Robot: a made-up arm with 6 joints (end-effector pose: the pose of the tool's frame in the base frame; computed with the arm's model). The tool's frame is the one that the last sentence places.
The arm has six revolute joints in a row. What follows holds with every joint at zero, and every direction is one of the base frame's. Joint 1 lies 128.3 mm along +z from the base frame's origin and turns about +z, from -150.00 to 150.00 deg. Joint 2 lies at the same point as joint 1 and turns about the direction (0.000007, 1, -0.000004), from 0.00 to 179.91 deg. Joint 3 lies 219.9 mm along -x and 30.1 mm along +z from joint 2 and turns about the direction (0.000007, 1, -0.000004), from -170.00 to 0.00 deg. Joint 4 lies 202.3 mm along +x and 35.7 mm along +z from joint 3 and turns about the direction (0.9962, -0.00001, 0.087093), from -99.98 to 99.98 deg. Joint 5 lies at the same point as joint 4 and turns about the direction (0.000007, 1, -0.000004), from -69.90 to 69.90 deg. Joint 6 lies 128.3 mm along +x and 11.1 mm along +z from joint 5 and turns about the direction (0.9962, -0.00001, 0.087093), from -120.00 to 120.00 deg. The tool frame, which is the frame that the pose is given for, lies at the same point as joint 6; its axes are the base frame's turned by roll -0.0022, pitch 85.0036 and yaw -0.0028 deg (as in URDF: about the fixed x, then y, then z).
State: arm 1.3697 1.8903 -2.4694 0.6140 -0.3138 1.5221
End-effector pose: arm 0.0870 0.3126 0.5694 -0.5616 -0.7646 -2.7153
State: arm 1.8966 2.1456 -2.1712 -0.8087 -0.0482 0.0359
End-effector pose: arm -0.1557 0.4472 0.3560 -1.4596 0.3206 0.9442
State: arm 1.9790 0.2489 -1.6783 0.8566 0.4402 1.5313
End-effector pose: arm 0.0295 -0.1728 0.5313 0.2992 -0.4694 -1.8658
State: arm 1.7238 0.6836 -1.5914 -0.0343 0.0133 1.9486
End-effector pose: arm -0.0025 0.0164 0.5789 -0.0764 -0.7929 -2.5453
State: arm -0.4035 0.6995 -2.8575 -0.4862 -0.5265 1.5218
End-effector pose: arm -0.3605 0.1867 0.4929 -0.9415 -0.7018 0.4736
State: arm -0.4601 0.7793 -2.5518 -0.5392 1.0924 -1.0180
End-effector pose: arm -0.1458 0.0067 0.5800 0.1424 0.9818 -1.7985
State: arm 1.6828 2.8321 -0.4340 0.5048 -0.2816 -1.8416
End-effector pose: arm 0.0134 0.0352 -0.1090 2.6623 -0.0949 0.2870
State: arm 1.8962 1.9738 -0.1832 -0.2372 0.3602 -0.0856
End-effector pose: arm -0.0042 0.0460 0.0000 2.5149 -1.2411 0.5747
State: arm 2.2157 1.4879 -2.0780 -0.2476 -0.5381 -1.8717
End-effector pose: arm -0.1369 0.1551 0.6113 -0.2402 -0.3063 0.1518
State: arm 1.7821 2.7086 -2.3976 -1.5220 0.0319 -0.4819
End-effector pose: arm -0.1094 0.5301 0.1366 -1.7144 -0.5482 -0.1872
